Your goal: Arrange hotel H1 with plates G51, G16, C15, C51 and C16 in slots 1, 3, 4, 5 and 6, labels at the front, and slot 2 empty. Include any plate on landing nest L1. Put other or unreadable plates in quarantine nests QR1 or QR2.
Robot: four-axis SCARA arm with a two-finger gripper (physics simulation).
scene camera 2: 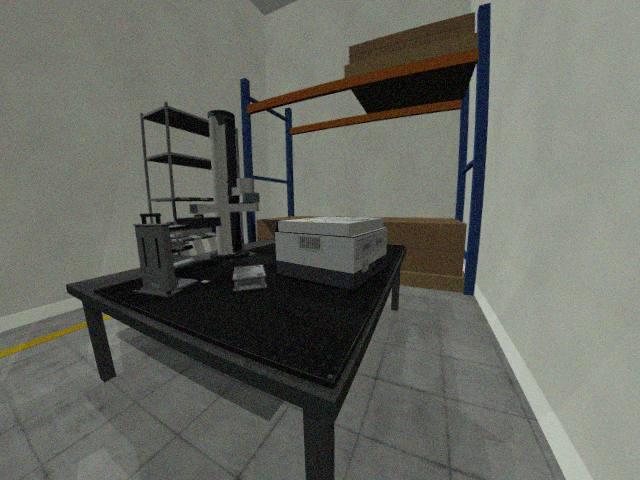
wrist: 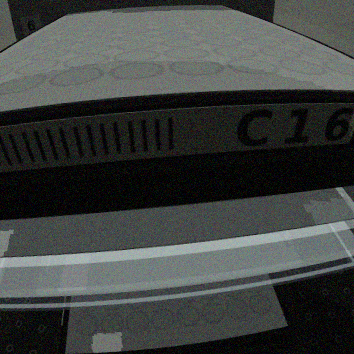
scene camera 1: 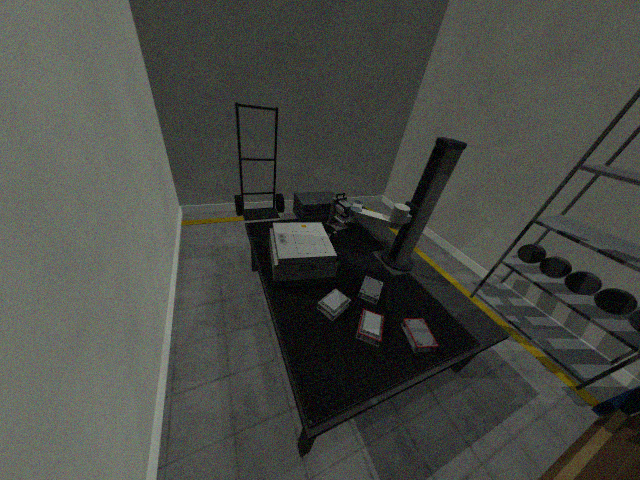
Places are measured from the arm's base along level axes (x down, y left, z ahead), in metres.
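Where they show: arm's base, origin of its link: point(scene camera 2: 230, 255) point(scene camera 1: 397, 260).
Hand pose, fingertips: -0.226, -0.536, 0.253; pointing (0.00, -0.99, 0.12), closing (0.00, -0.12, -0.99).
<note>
Things, the pixels of their centre, and the offset from my fingertips, as dx, dy, dz. Level surfaces: height alone.
- Hotel H1, middle of its body: point(wrist: 156, 177) point(scene camera 2: 164, 251) point(scene camera 1: 340, 210) +0.066, -0.023, +0.008
- Plate C16, middle of its body: point(wrist: 151, 45) point(scene camera 2: 170, 228) -0.019, +0.017, +0.001
- clear-edged plate, middle of its body: point(wrist: 156, 123) +0.009, +0.017, +0.001
- grey plate, middle of its body: point(wrist: 162, 226) point(scene camera 2: 173, 248) +0.065, +0.017, +0.001
- large white instrument, middle of its body: point(scene camera 2: 333, 246) point(scene camera 1: 301, 253) +0.089, +0.431, +0.536
- dark table, height of its surface: dx +0.213
Hotel H1 point(scene camera 1: 341, 207) point(scene camera 2: 154, 258) stands at the table's far end in scene camera 1. Plate C16 point(wrist: 175, 55) lies level in it at the top, its label facing the wrist camera; a "6" shows on the panel behind. A clear-edged plate point(wrist: 175, 260) and a grey plate point(wrist: 175, 317) lie lower; their labels are not readable. My gripper point(scene camera 2: 181, 224) is open and empty at the hotel's front, about level with the top plate; its fingers are outside the wrist view. Two red-edged nests point(scene camera 1: 371, 325) point(scene camera 1: 419, 333) and two pale ones point(scene camera 1: 371, 289) point(scene camera 1: 333, 303) stand nearer scene camera 1; their labels are unreadable.
A large white instrument point(scene camera 1: 303, 242) point(scene camera 2: 330, 248) stands on the dark table point(scene camera 1: 330, 377) point(scene camera 2: 268, 330). The arm's column point(scene camera 1: 426, 201) point(scene camera 2: 221, 180) rises beside it. A hand truck point(scene camera 1: 257, 159) and grey box point(scene camera 1: 313, 205) stand beyond the table. A pallet rack point(scene camera 2: 480, 155) stands behind.
</note>
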